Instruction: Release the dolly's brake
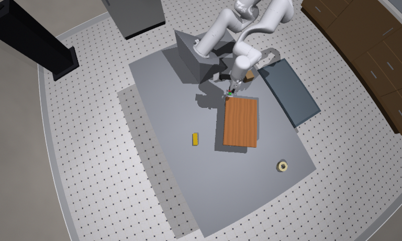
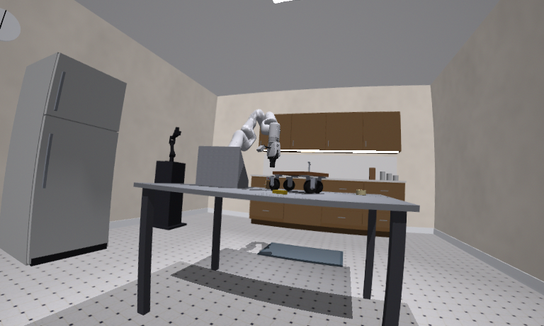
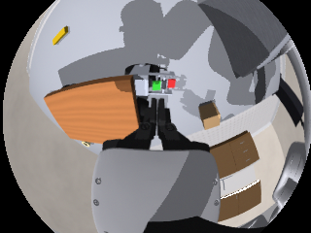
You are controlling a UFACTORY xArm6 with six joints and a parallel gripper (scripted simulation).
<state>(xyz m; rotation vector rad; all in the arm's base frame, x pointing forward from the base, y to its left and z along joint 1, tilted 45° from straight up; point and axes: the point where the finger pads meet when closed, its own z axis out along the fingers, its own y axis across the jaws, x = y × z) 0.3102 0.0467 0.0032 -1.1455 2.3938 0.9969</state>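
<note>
My gripper is now 9 cm above the brake pedal, 1 cm to the right of it and 1 cm past it. Also, from my hand: yellow block 34 cm to the right, 16 cm below, 13 cm ahead; then brown block 22 cm to the left, 14 cm below, 6 cm behind.
</note>
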